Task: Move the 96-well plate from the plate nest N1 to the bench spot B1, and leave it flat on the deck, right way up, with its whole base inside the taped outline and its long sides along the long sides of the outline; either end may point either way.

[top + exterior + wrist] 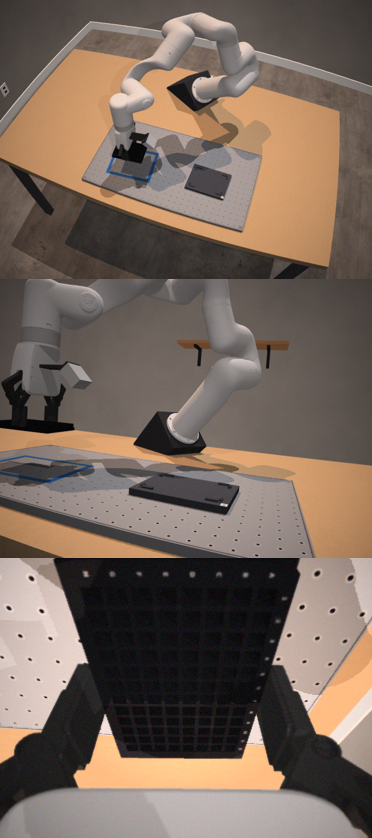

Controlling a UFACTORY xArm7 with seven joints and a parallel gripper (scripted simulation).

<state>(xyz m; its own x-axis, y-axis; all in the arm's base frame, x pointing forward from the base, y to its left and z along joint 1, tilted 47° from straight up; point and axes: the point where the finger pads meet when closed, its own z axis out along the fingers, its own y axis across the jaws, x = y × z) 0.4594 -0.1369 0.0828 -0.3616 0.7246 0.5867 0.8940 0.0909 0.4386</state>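
Right now my hand is 1 cm above the black 96-well plate. The rest, counted from my hand: dark plate nest: 31 cm to the left, 11 cm behind, 9 cm below; white label: 40 cm to the left, 9 cm below, 8 cm behind.
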